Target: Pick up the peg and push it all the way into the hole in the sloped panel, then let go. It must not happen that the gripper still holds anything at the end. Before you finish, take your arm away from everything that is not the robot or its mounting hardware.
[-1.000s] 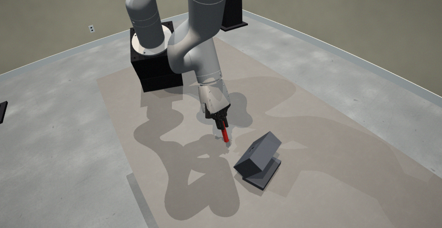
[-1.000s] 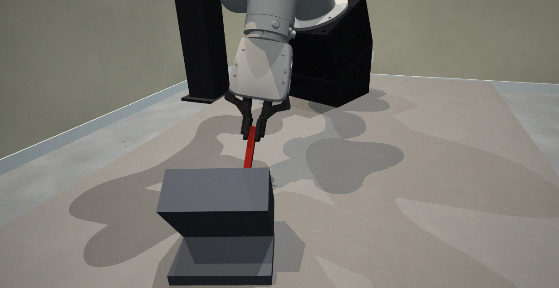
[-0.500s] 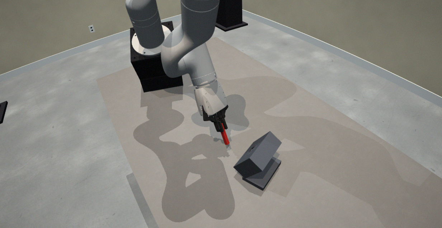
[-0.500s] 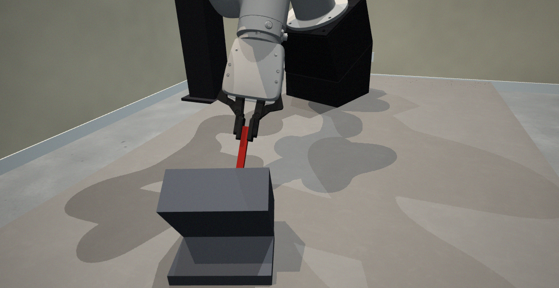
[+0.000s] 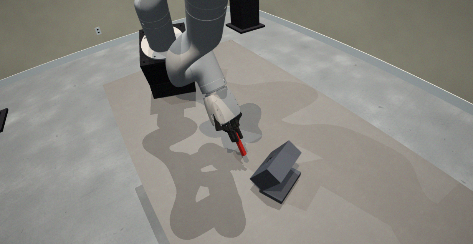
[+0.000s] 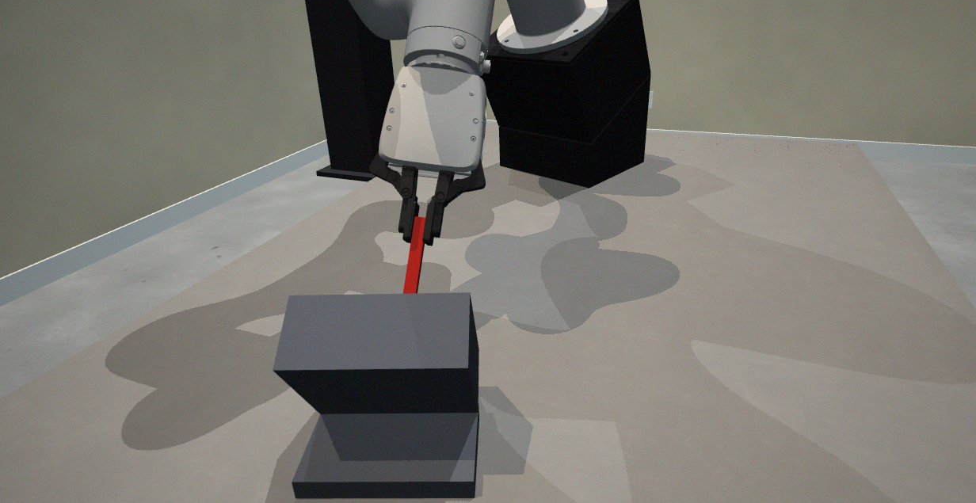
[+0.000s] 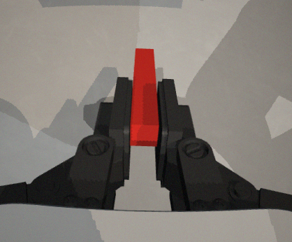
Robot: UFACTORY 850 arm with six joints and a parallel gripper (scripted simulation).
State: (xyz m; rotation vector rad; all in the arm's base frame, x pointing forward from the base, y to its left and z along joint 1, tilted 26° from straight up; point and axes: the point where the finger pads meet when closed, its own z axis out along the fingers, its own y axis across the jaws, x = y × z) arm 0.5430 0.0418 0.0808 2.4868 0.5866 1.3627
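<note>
My hand is 17 cm short of the grey base plate, 6 cm to the right of it and 11 cm above it. From my hand the other things lie so: red peg 2 cm ahead, 3 cm below.
</note>
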